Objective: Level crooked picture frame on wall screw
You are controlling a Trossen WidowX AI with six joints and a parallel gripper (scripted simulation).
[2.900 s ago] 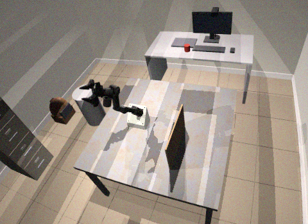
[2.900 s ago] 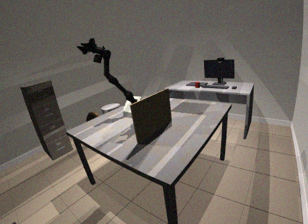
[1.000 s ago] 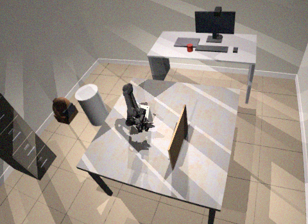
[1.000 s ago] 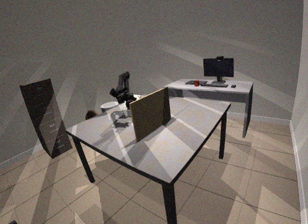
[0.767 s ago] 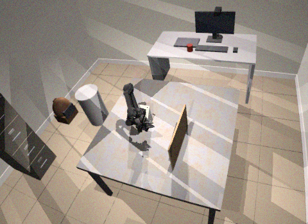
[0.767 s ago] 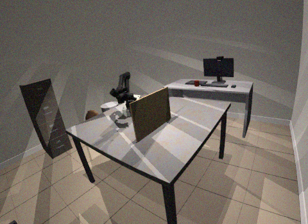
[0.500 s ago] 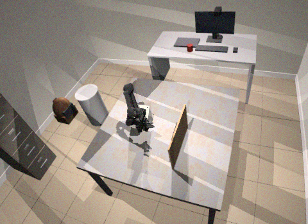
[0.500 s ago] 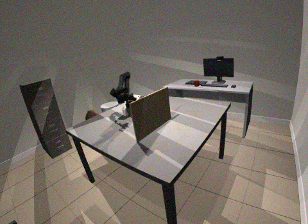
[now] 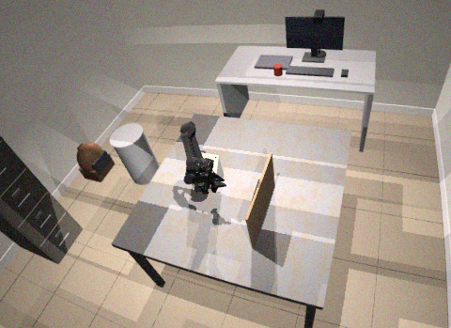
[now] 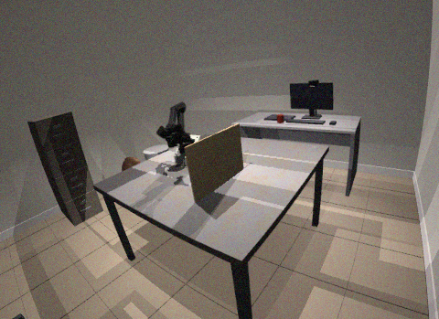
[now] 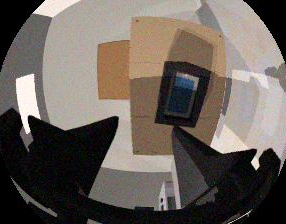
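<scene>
Right now the picture frame is 19 cm ahead of my gripper tip, 9 cm below it and 3 cm to the left of it. Also, from my gripper tip: tan board wall 20 cm ahead, 10 cm below, 2 cm to the left.
</scene>
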